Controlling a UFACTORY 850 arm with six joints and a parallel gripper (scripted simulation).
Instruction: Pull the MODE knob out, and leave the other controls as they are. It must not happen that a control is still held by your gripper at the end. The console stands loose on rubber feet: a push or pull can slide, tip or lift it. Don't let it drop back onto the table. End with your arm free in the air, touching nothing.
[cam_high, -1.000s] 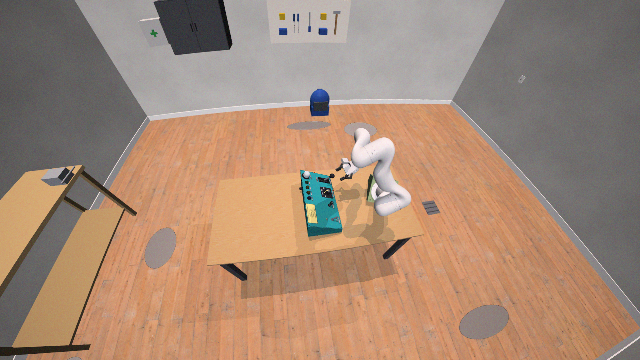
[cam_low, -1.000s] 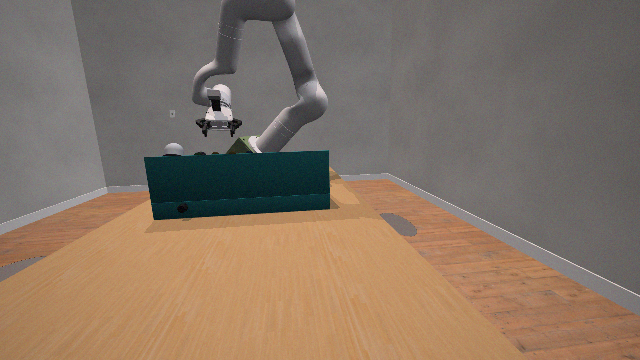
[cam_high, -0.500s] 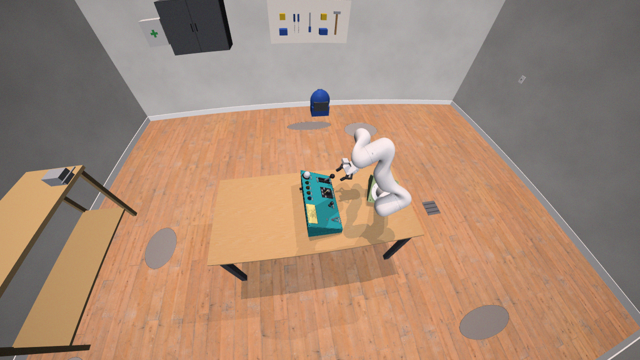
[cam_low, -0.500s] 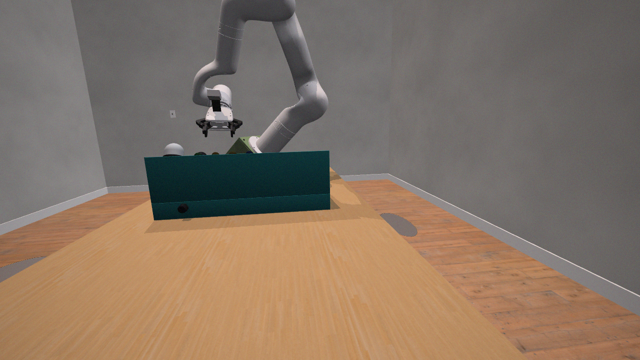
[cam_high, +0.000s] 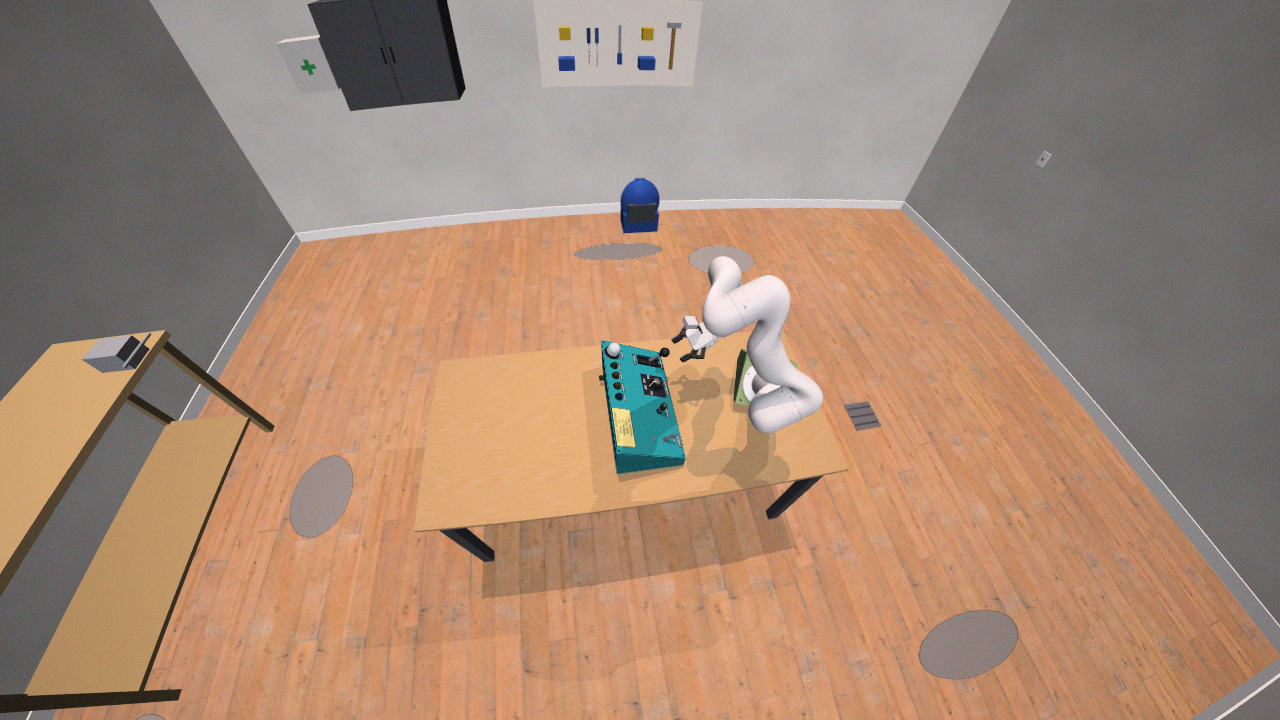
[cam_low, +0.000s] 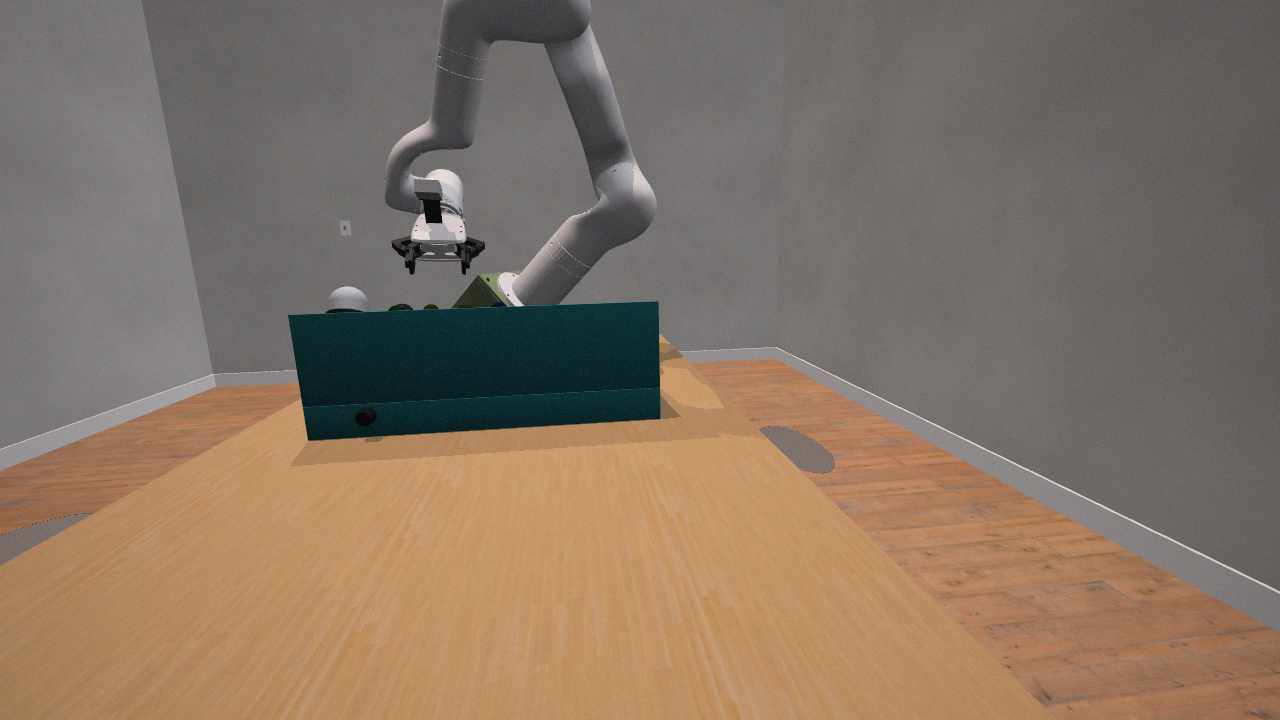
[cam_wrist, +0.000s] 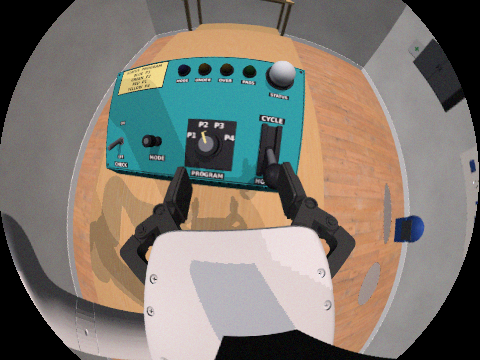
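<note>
Now: hand 18 cm to the right of the black mode knob, 12 cm above it and 8 cm short of it. From my hand the other things lie so: program rotary selector: 12 cm below, 10 cm ahead, 7 cm to the left; then black-balled slide lever: 11 cm below, 7 cm ahead, 6 cm to the right; then teal console: 14 cm below, 12 cm to the left, 12 cm ahead.
</note>
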